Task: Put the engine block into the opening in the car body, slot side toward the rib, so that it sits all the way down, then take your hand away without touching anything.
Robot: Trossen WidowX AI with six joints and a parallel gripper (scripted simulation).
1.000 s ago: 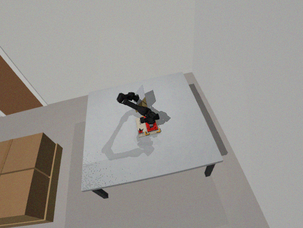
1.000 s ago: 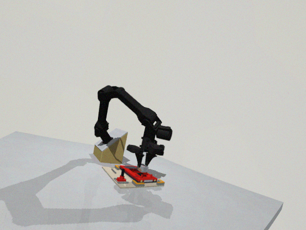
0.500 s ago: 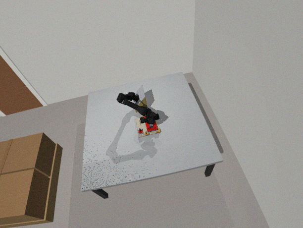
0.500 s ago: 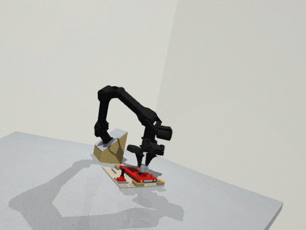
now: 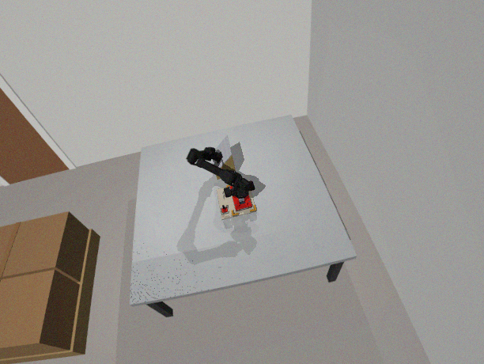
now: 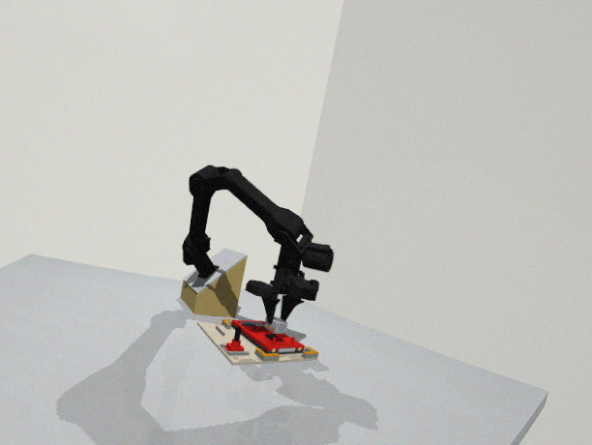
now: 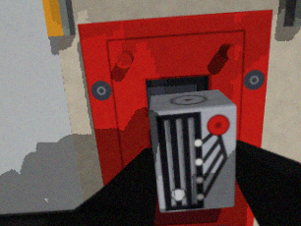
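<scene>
Right now the grey engine block is 1 cm below my gripper tip. Also, from my gripper tip: black post (2 cm ahead, 12 cm to the right, 3 cm below).
</scene>
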